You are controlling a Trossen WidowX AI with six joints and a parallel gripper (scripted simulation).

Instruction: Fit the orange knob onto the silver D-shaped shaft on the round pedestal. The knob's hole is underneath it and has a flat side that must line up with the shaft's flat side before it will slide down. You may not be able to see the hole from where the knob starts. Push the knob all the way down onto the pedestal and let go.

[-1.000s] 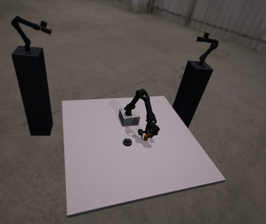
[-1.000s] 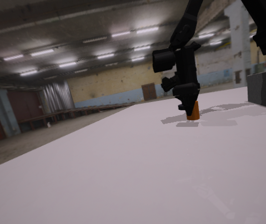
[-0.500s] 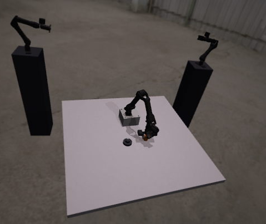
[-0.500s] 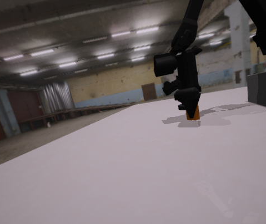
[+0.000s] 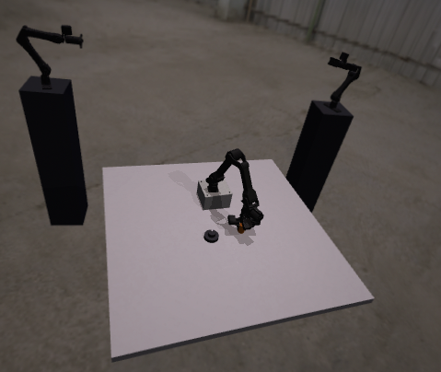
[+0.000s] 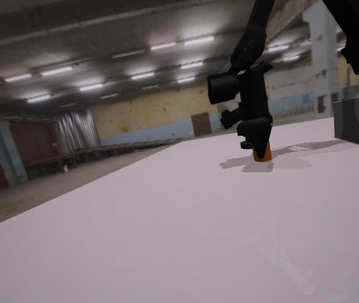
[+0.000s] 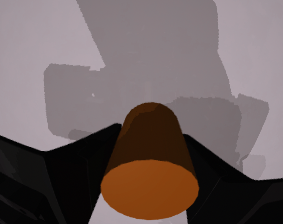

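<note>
Right now my gripper tip is 19 cm to the left of the silver shaft, 5 cm short of it and 2 cm below it. The rest, counted from my gripper tip: orange knob 3 cm above.
</note>
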